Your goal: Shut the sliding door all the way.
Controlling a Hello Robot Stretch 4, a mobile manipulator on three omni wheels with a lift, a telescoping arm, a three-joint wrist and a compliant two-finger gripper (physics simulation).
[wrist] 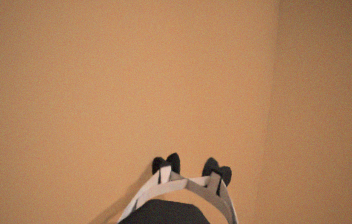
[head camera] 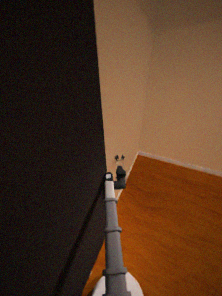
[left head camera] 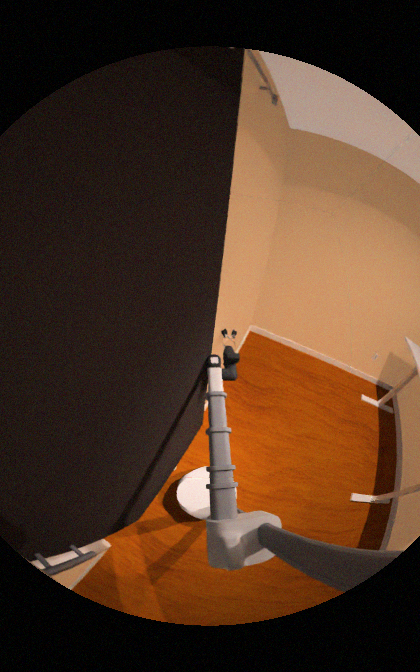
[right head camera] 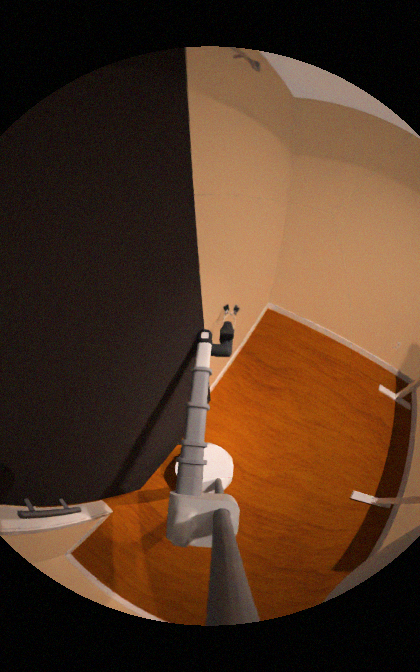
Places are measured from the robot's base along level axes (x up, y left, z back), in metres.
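Pixels of known places: gripper, fingertip midpoint: (wrist: 192,167) (head camera: 119,155) (left head camera: 228,329) (right head camera: 231,305); robot's base at its link origin: (left head camera: 205,491) (right head camera: 205,468).
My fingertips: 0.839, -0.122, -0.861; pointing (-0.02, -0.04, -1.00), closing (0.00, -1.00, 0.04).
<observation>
For each thing: its top centre in the pictures, then the offset to it from my fingertips, as dx, dy, dz. "*": a spot on its surface instead. Level surfaces: height alone.
- sliding door at a spot on its surface: (left head camera: 110,250) * +0.630, +0.300, +0.566
- white panel with a dark bar handle, surface spot: (right head camera: 49,512) * +0.194, +0.551, +1.120
- wooden floor at its surface level: dx -0.866
The sliding door (head camera: 47,110) (left head camera: 110,250) (right head camera: 95,250) is a large flat dark panel. It fills the left of the three head views, and its straight right edge stands against a tan wall (head camera: 122,80) (left head camera: 255,210) (right head camera: 240,200) (wrist: 125,75). My gripper (head camera: 120,158) (left head camera: 229,333) (right head camera: 231,309) (wrist: 192,167) is open and empty, just right of that edge and in front of the tan wall. The end of my arm overlaps the edge in the head views; I cannot tell whether it touches the door. The door does not show in the wrist view.
Part of a rail (left head camera: 263,75) shows high on the wall. A white panel with a dark bar handle (left head camera: 70,562) (right head camera: 49,512) is at the lower left. The room corner is to the right. White-footed legs (left head camera: 377,402) (right head camera: 370,498) stand on the wooden floor (left head camera: 310,440) (right head camera: 300,440) at the right.
</observation>
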